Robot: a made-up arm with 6 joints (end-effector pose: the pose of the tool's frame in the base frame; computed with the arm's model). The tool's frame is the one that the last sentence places.
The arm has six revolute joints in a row. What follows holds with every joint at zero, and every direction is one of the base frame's.
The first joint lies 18 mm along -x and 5.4 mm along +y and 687.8 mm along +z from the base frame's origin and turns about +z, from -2.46 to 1.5 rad.
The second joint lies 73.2 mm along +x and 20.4 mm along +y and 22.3 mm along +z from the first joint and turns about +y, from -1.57 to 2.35 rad.
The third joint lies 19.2 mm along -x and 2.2 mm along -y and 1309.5 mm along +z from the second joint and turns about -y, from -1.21 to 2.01 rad.
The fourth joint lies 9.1 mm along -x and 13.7 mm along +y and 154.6 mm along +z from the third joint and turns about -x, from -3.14 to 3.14 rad.
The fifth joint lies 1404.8 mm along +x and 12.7 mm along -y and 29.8 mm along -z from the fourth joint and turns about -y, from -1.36 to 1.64 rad.
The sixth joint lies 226.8 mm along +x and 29 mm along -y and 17.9 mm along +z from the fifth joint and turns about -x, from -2.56 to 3.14 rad.
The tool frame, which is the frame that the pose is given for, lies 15.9 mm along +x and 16.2 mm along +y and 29.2 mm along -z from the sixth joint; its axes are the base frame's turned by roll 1.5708, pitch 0 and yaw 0 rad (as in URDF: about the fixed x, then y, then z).
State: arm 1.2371 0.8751 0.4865 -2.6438 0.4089 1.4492
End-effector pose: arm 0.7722 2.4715 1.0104 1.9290 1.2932 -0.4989
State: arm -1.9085 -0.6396 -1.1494 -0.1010 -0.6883 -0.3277
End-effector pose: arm -0.1977 -0.6088 0.9488 -1.9760 1.1100 1.8195
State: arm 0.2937 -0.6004 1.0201 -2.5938 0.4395 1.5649
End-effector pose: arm -0.8149 -0.1799 3.3897 2.5025 -0.3359 1.6709
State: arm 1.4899 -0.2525 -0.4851 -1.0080 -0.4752 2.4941
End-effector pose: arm -0.0001 1.3255 1.6309 -0.2816 0.5246 1.8332
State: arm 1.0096 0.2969 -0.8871 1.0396 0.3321 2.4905
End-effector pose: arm 0.6123 1.1271 0.5692 -1.8252 -0.4817 1.8258
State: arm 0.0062 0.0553 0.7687 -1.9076 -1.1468 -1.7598
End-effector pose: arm 1.1227 0.2713 3.1849 -1.2241 -1.5245 0.4454
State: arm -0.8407 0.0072 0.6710 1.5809 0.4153 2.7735
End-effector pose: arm 0.8769 -0.7895 3.1806 2.9228 -0.4646 0.9081
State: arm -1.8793 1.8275 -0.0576 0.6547 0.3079 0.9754
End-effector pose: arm -0.3290 -0.9922 -1.2209 1.5208 0.9430 -1.2406
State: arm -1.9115 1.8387 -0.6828 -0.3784 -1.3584 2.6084
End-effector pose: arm 0.0172 -0.0817 -0.3868 2.4834 0.6654 1.1339
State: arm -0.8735 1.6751 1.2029 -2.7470 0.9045 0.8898
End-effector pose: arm 1.7720 -2.0955 -0.1215 -1.5863 1.4631 1.2920
